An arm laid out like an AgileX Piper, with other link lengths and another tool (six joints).
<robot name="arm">
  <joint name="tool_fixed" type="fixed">
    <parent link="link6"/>
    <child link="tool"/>
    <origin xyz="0.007 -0.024 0.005" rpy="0 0.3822 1.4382"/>
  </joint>
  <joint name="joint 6" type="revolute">
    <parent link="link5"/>
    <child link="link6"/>
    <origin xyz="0 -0.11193 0" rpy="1.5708 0 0"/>
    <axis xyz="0 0 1"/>
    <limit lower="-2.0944" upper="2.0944"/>
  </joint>
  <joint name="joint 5" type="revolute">
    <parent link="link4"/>
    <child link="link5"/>
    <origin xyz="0 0 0" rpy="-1.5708 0 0"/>
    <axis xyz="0 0 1"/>
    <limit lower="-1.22" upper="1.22"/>
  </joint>
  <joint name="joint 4" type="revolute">
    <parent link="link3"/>
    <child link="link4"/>
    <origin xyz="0.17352 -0.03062 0" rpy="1.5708 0 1.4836"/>
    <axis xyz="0 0 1"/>
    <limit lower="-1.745" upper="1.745"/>
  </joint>
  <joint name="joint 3" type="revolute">
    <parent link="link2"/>
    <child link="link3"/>
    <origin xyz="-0.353 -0.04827 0"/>
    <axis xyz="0 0 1"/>
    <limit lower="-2.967" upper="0"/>
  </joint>
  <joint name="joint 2" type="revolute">
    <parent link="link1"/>
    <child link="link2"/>
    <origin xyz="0 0 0" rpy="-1.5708 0 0"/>
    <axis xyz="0 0 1"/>
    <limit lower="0" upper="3.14"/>
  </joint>
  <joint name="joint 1" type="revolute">
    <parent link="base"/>
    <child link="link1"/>
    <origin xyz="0 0 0.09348"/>
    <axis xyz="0 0 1"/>
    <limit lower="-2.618" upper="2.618"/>
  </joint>
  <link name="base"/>
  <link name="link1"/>
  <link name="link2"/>
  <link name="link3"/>
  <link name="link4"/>
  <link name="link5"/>
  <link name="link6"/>
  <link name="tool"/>
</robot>
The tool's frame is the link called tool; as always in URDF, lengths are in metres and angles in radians.
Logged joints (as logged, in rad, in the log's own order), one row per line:
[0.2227 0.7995 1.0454 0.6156 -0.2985 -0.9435]
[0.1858 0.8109 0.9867 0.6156 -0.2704 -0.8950]
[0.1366 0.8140 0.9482 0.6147 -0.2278 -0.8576]
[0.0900 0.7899 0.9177 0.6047 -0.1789 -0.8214]
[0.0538 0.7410 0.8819 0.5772 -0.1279 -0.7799]
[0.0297 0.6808 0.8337 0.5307 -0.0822 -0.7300]
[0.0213 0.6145 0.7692 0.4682 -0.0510 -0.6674]
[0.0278 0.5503 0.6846 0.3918 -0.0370 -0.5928]
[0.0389 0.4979 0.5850 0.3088 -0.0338 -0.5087]
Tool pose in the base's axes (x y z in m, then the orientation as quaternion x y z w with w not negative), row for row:
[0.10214 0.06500 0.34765 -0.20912 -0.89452 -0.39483 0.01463]
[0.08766 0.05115 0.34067 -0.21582 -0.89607 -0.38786 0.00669]
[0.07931 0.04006 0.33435 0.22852 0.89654 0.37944 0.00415]
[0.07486 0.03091 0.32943 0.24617 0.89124 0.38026 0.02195]
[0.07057 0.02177 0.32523 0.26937 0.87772 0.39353 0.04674]
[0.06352 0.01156 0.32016 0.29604 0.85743 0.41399 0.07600]
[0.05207 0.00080 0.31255 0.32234 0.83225 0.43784 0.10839]
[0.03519 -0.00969 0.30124 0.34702 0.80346 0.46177 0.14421]
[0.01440 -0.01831 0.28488 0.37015 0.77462 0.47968 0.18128]
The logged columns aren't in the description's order. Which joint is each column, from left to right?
Columns, left to right: joint 4, joint 5, joint 2, joint 1, joint 6, joint 3.
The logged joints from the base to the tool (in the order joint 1, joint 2, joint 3, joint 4, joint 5, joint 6), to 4 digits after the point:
[0.6156 1.0454 -0.9435 0.2227 0.7995 -0.2985]
[0.6156 0.9867 -0.8950 0.1858 0.8109 -0.2704]
[0.6147 0.9482 -0.8576 0.1366 0.8140 -0.2278]
[0.6047 0.9177 -0.8214 0.0900 0.7899 -0.1789]
[0.5772 0.8819 -0.7799 0.0538 0.7410 -0.1279]
[0.5307 0.8337 -0.7300 0.0297 0.6808 -0.0822]
[0.4682 0.7692 -0.6674 0.0213 0.6145 -0.0510]
[0.3918 0.6846 -0.5928 0.0278 0.5503 -0.0370]
[0.3088 0.5850 -0.5087 0.0389 0.4979 -0.0338]

